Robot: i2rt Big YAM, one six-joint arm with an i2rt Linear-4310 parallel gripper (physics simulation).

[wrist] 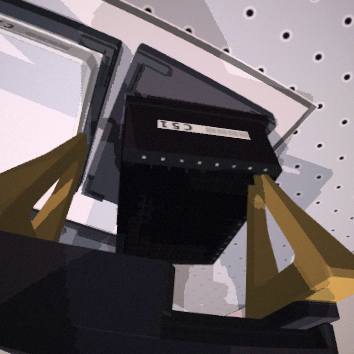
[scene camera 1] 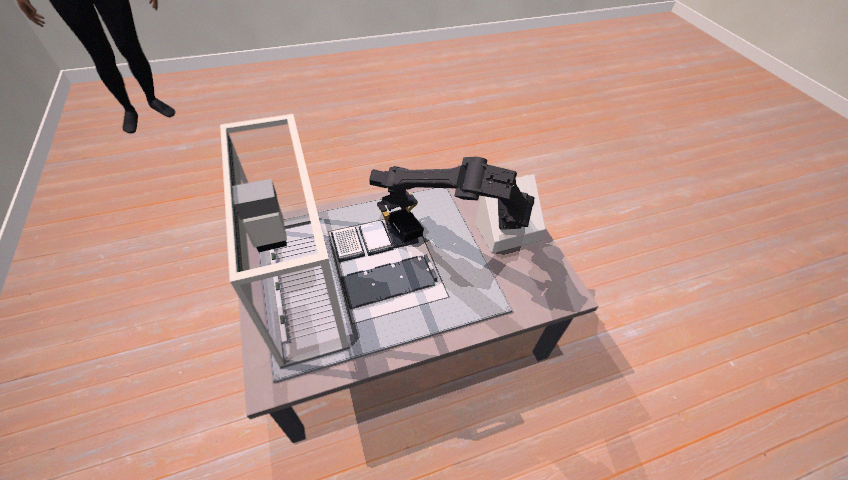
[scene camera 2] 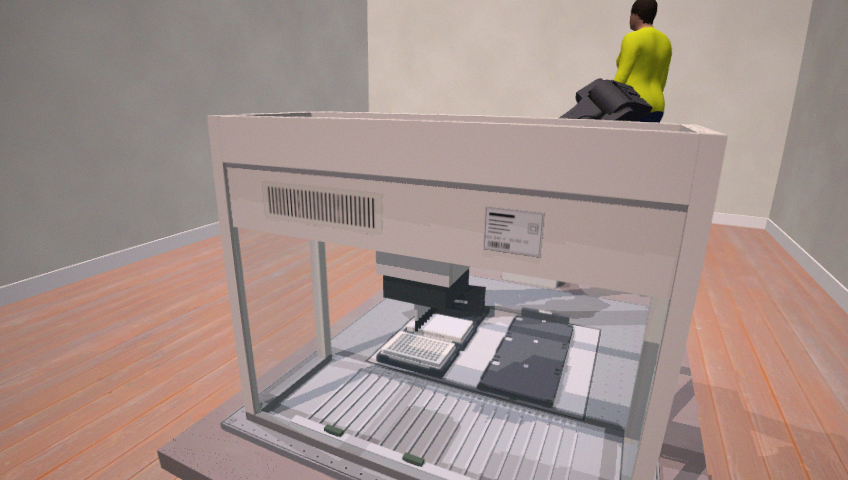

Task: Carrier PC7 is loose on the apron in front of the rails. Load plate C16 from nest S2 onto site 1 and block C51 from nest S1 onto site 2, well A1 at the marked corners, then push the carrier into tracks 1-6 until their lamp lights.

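Frame: origin at the arm's base, x ahead, y left, z up, level; metres.
Seen in the pictures: gripper, fingertip midpoint: [wrist: 172,158] [scene camera 1: 396,216]; arm's base at its link origin: [scene camera 1: 508,213].
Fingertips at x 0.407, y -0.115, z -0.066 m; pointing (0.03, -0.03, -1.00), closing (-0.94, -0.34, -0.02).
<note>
Pixels of each thing's top centre, then the offset from my fingertips to it. "spot": a spot on its surface instead. Level surfaces: height alone.
- Block C51 at its top centre: [wrist: 176,234] [scene camera 2: 458,285] [scene camera 1: 405,219] dx -0.028, dy +0.037, dz +0.018 m
- rightmost dark nest at a spot on its surface: [wrist: 200,90] spot: dx -0.001, dy -0.025, dz -0.041 m
- white plate at its top centre: [wrist: 15,123] [scene camera 2: 440,323] [scene camera 1: 375,234] dx +0.092, dy +0.056, dz -0.027 m
- Carrier PC7 at its top centre: [scene camera 2: 532,343] [scene camera 1: 388,277] dx +0.073, dy +0.261, dz -0.023 m
- grey head at a spot on its surface: [scene camera 2: 410,267] spot: dx +0.475, dy +0.229, dz +0.264 m
- table at its surface level: dz -0.065 m
Block C51 [scene camera 1: 405,226] [wrist: 202,147], black with a white label, is over the rightmost dark nest [wrist: 200,90] and turned relative to it; whether it sits flat is unclear. My gripper [scene camera 1: 398,211] [wrist: 172,158] is open, one finger at each side of the block; the right fingertip overlaps its edge in the wrist view. A white plate [scene camera 1: 376,236] [scene camera 2: 449,327] [wrist: 40,100] sits in the middle nest, and a welled plate [scene camera 1: 346,242] [scene camera 2: 419,349] in the one nearest the rails. I cannot read which is C16. Carrier PC7 [scene camera 1: 380,285] [scene camera 2: 526,359] lies flat beside the nests.
Grooved rails [scene camera 1: 309,303] [scene camera 2: 416,416] run under a pale frame [scene camera 1: 309,196] [scene camera 2: 476,148]. A grey head [scene camera 1: 261,228] [scene camera 2: 410,267] hangs inside it. Small green parts [scene camera 2: 333,430] sit at the rails' ends. A person [scene camera 1: 110,53] [scene camera 2: 645,65] stands beyond the table [scene camera 1: 535,297].
</note>
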